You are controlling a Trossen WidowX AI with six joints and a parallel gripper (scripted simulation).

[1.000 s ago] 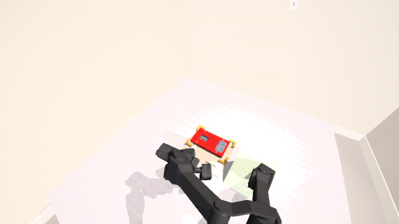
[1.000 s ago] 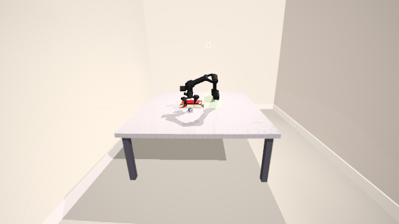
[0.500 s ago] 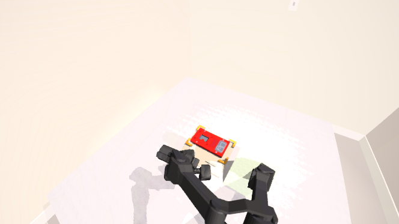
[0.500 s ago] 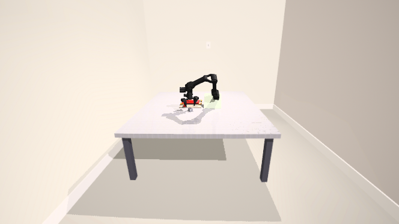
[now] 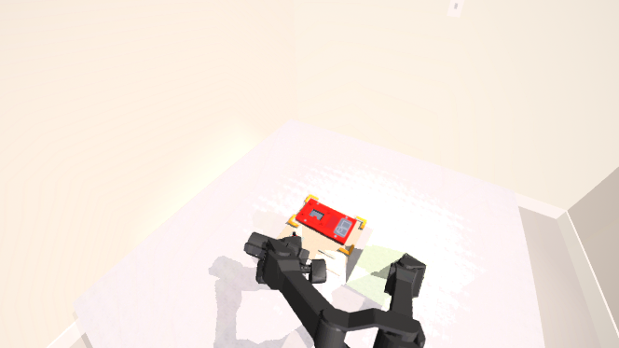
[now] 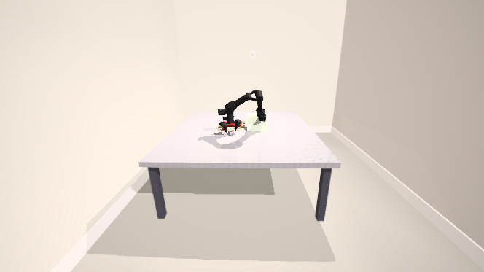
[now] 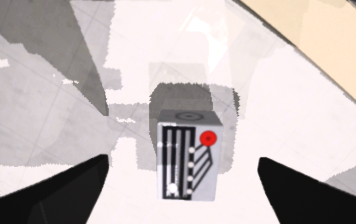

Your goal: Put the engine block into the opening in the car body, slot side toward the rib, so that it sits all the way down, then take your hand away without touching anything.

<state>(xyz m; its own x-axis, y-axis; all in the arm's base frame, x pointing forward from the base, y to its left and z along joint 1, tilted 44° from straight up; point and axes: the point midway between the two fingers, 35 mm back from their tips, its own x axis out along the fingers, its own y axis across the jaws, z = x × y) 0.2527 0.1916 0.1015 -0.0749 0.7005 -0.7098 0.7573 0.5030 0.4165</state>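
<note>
Now: the base plate 5 cm ahead of my gripper tip, 22 cm to the right of it and 1 cm below it. Also, from my gripper tip: engine block: 1 cm below; then black peg: 9 cm ahead, 11 cm to the right, 1 cm above.
</note>
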